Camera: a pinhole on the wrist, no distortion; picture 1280 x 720 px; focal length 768.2 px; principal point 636.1 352.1 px. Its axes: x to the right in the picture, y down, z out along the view. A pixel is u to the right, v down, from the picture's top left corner.
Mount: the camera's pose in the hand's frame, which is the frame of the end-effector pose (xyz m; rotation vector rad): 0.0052 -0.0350 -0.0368 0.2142 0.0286 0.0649
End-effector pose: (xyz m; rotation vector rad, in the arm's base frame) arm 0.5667 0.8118 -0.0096 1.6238 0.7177 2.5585
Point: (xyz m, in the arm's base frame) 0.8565 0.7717 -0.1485
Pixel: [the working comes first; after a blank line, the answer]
In the camera's frame: -0.2648 0.1414 0.1923

outside the picture
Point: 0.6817 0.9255 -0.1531
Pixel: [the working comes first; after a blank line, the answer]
In the camera's frame: -0.1587 -0.0592 0.1397

outside the picture
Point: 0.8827 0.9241 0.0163
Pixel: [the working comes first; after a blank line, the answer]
In the camera's frame: -0.1043 0.0960 0.3448

404 566
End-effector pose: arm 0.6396 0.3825 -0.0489 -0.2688 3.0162 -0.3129
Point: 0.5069 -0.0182 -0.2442
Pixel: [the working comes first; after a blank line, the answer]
In the camera's frame: 0.1879 -0.2319 0.3515

outside the picture
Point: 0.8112 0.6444 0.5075
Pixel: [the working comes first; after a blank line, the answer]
In the camera's frame: -0.2435 0.0395 -0.5633

behind the camera
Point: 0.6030 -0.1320 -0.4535
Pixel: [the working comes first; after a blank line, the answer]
In the camera's frame: 0.1207 -0.2570 0.5982

791 22
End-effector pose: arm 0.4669 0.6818 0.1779 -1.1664 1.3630 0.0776
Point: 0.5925 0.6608 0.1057
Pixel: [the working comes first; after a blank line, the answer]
In the camera's frame: 0.0954 0.0081 0.1306

1197 400
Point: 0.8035 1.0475 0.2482
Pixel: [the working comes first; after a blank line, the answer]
In the camera's frame: -0.1797 0.0714 0.4975

359 462
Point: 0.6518 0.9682 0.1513
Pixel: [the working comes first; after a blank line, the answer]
In the camera's frame: -0.0940 0.1514 0.3396

423 695
